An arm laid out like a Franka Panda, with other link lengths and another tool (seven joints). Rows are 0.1 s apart.
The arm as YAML. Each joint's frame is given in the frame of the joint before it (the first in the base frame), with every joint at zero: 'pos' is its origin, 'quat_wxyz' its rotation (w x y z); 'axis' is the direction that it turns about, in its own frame. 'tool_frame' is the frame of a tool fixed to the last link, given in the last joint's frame.
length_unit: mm
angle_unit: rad
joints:
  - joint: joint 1
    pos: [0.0, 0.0, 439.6]
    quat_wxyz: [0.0, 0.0, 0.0, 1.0]
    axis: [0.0, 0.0, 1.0]
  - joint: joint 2
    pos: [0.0, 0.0, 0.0]
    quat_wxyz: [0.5, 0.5, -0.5, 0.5]
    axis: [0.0, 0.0, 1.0]
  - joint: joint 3
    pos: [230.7, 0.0, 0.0]
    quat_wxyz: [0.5, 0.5, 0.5, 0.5]
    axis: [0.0, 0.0, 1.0]
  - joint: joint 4
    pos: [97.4, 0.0, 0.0]
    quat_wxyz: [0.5, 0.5, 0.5, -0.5]
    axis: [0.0, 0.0, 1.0]
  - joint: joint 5
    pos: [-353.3, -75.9, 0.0]
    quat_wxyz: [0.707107, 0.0, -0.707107, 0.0]
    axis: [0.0, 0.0, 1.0]
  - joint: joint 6
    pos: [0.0, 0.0, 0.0]
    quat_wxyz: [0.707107, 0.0, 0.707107, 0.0]
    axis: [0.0, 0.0, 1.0]
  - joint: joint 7
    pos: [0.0, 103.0, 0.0]
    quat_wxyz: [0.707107, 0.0, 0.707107, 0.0]
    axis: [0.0, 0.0, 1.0]
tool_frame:
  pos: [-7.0, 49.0, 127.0]
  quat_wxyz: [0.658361, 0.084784, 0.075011, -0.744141]
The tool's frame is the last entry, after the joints.
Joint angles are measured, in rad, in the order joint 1, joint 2, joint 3, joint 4, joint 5, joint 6, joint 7. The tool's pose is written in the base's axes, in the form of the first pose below.
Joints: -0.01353 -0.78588 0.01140 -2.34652 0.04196 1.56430 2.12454
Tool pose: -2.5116, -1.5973, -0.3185, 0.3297, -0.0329, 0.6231
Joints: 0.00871 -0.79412 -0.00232 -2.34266 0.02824 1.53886 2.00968
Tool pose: -2.3953, -1.7462, -0.2873, 0.3301, -0.0357, 0.6256
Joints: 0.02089 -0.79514 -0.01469 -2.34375 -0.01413 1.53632 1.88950
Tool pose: -2.2968, -1.9019, -0.2438, 0.3349, -0.0446, 0.6265
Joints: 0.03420 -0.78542 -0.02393 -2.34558 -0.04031 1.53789 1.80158
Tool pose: -2.2076, -2.0087, -0.2028, 0.3412, -0.0485, 0.6234
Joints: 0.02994 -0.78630 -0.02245 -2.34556 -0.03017 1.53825 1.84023
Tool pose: -2.2466, -1.9604, -0.2177, 0.3392, -0.0474, 0.6233
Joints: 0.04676 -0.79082 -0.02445 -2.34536 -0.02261 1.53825 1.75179
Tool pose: -2.1318, -2.0657, -0.2194, 0.3431, -0.0430, 0.6245
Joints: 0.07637 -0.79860 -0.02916 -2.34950 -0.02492 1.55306 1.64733
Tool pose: -1.9904, -2.2032, -0.2246, 0.3495, -0.0359, 0.6265
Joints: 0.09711 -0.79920 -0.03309 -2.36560 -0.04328 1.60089 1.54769
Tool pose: -1.8686, -2.3398, -0.2265, 0.3604, -0.0323, 0.6250
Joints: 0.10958 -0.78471 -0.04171 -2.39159 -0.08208 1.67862 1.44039
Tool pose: -1.7488, -2.4837, -0.2081, 0.3771, -0.0340, 0.6179
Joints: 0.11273 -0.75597 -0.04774 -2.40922 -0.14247 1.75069 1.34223
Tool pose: -1.6396, -2.6181, -0.1434, 0.3951, -0.0388, 0.6105
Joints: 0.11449 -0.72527 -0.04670 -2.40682 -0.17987 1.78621 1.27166
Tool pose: -1.5450, -2.7029, -0.0826, 0.4084, -0.0389, 0.6065
